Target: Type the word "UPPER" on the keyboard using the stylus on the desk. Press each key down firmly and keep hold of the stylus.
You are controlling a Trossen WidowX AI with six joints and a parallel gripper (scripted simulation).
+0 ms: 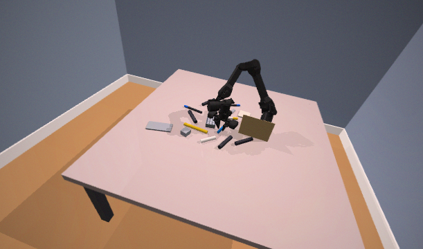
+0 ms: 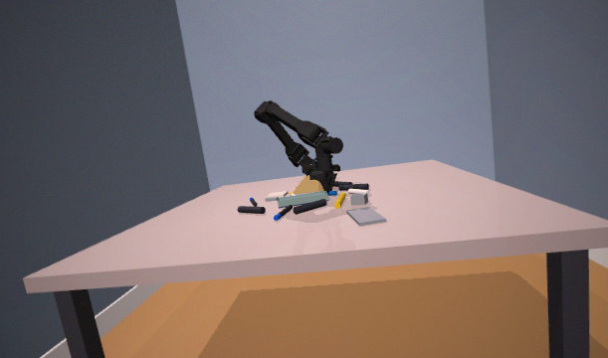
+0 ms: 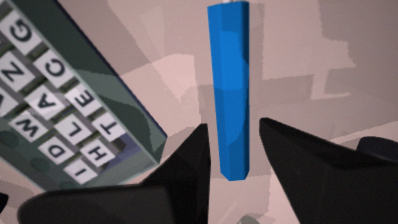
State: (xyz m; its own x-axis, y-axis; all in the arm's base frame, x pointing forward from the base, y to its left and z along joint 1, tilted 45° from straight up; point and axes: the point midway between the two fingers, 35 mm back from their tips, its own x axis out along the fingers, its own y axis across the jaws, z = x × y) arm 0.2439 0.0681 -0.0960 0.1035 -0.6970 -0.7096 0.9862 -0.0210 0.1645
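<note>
Now: gripper tip 5 cm to the left of the stylus and 1 cm past it. From my gripper tip the other things lie so: yellow pen: 14 cm ahead, 7 cm to the left; white cylinder: 12 cm to the left, 3 cm ahead; grey cube: 17 cm ahead, 14 cm to the left, 1 cm above.
</note>
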